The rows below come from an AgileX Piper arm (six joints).
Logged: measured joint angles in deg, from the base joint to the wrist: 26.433 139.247 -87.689 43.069 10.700 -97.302; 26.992 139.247 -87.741 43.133 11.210 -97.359; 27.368 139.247 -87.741 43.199 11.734 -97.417; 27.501 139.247 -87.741 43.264 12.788 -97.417; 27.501 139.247 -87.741 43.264 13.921 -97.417; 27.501 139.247 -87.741 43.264 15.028 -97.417; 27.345 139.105 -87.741 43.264 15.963 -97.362; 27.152 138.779 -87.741 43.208 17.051 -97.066; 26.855 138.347 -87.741 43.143 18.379 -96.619; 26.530 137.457 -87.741 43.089 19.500 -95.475; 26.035 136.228 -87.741 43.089 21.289 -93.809
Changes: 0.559 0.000 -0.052 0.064 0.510 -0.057; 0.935 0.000 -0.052 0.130 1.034 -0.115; 1.068 0.000 -0.052 0.195 2.088 -0.115; 1.068 0.000 -0.052 0.195 3.221 -0.115; 1.068 0.000 -0.052 0.195 4.328 -0.115; 0.912 -0.142 -0.052 0.195 5.263 -0.060; 0.719 -0.468 -0.052 0.139 6.351 0.236; 0.422 -0.900 -0.052 0.074 7.679 0.683; 0.097 -1.790 -0.052 0.020 8.800 1.827; -0.398 -3.019 -0.052 0.020 10.589 3.493
